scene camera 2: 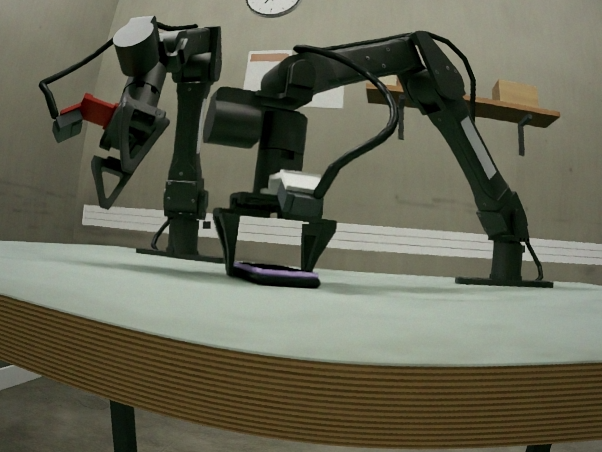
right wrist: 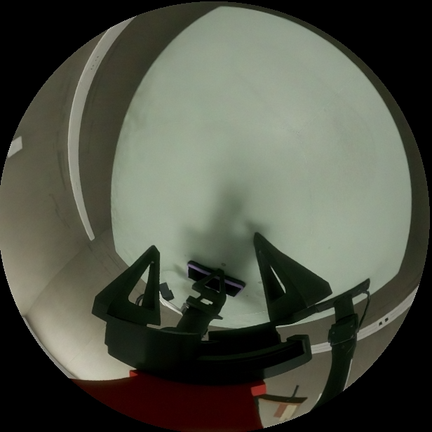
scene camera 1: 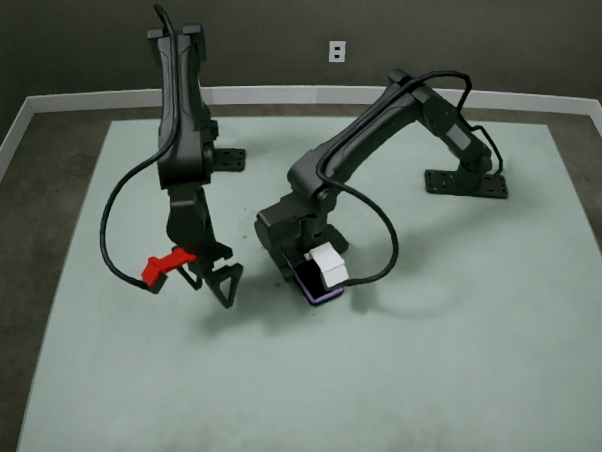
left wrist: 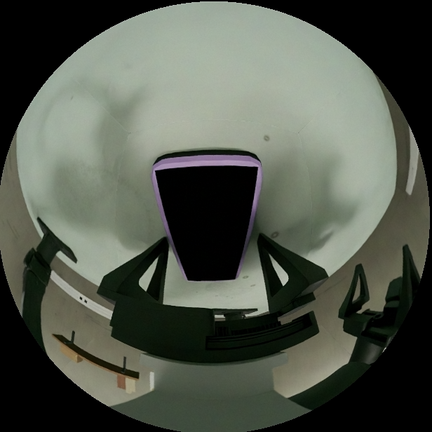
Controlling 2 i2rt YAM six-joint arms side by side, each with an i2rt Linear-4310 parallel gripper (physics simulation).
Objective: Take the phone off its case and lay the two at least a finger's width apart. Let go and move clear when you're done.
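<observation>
The phone lies face up on the table, with a black screen and a purple rim. It sits in its black case, which shows as a dark edge below the purple. My left gripper is open and points down over the phone, its fingertips low at the two long sides and nothing gripped. In scene camera 1 its wrist camera hides part of the phone. My right gripper is open and empty, raised and tilted, to the picture-left of the phone.
The table extends in front of both arms. The left arm's base is at the back right, the right arm's base at the back left. The left arm's cable loops beside the phone.
</observation>
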